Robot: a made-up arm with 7 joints.
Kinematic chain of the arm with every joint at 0, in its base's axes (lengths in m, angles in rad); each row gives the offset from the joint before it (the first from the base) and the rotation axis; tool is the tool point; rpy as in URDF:
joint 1: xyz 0 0 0 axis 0.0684 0.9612 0.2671
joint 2: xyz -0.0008 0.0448 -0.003 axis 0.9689 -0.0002 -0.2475
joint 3: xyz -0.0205 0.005 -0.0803 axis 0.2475 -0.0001 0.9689
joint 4: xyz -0.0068 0 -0.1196 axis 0.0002 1 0
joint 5: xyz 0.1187 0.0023 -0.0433 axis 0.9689 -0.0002 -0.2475
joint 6: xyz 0.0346 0 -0.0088 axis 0.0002 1 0
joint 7: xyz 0.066 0 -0.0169 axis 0.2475 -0.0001 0.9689
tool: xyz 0 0 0 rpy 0 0.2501 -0.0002
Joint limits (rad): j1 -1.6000..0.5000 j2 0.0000..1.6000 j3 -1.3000..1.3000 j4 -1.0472..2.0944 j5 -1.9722..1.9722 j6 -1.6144..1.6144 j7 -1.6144..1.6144
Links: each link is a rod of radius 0.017 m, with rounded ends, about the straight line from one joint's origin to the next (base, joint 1, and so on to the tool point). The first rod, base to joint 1, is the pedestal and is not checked.
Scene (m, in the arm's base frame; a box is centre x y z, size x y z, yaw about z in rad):
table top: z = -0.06
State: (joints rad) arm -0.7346 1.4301 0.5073 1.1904 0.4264 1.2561 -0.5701
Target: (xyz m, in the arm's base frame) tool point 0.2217 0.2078 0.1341
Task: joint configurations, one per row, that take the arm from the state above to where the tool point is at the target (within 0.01 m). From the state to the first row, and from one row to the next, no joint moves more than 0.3 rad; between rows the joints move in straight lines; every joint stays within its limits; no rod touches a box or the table.
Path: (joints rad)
1: -0.7304 1.4284 0.4486 0.9344 0.4570 1.2316 -0.5701
2: -0.7262 1.4266 0.3898 0.6785 0.4876 1.2070 -0.5701
3: -0.7219 1.4249 0.3311 0.4225 0.5183 1.1825 -0.5701
4: -0.7177 1.4231 0.2723 0.1665 0.5489 1.1580 -0.5701
5: -0.7135 1.4214 0.2136 -0.0894 0.5795 1.1334 -0.5701
6: -0.7093 1.4196 0.1548 -0.3454 0.6101 1.1089 -0.5701

